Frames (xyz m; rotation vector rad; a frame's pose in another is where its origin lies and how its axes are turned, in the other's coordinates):
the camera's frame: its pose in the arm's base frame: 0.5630 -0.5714 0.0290 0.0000 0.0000 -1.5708
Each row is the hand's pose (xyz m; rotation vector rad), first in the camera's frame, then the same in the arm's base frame.
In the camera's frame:
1: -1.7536 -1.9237 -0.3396 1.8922 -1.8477 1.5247
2: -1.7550 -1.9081 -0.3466 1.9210 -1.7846 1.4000
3: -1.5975 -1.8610 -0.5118 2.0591 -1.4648 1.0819
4: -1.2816 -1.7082 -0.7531 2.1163 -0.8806 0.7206
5: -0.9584 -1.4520 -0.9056 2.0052 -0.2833 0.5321
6: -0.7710 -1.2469 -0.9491 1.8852 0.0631 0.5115
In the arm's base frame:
1: -1.3607 1.1822 -0.3106 0.0262 -2.2055 0.8191
2: -1.3451 1.1836 -0.3176 0.0821 -2.2308 0.6911
3: -1.2980 1.0261 -0.4828 0.3774 -2.2377 0.3398
4: -1.1452 0.7102 -0.7241 0.8373 -2.0308 -0.1421
5: -0.8890 0.3870 -0.8766 1.2128 -1.6118 -0.4772
6: -0.6839 0.1996 -0.9201 1.3837 -1.2941 -0.5734

